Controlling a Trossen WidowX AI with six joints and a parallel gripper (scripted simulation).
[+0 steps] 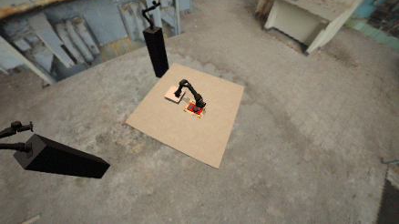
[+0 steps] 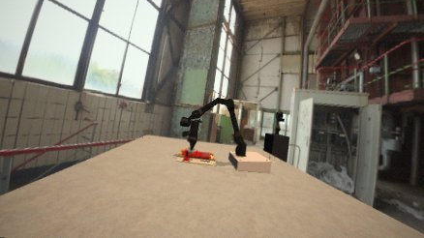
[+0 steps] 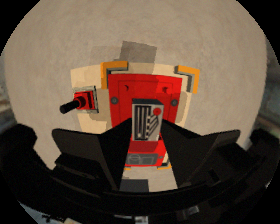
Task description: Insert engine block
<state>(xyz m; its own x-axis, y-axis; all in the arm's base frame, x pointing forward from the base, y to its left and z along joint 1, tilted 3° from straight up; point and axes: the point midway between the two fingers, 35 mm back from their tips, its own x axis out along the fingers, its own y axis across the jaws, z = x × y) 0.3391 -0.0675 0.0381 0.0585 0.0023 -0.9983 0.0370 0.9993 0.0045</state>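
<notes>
The grey engine block is 10 mm below my gripper tip.
</notes>
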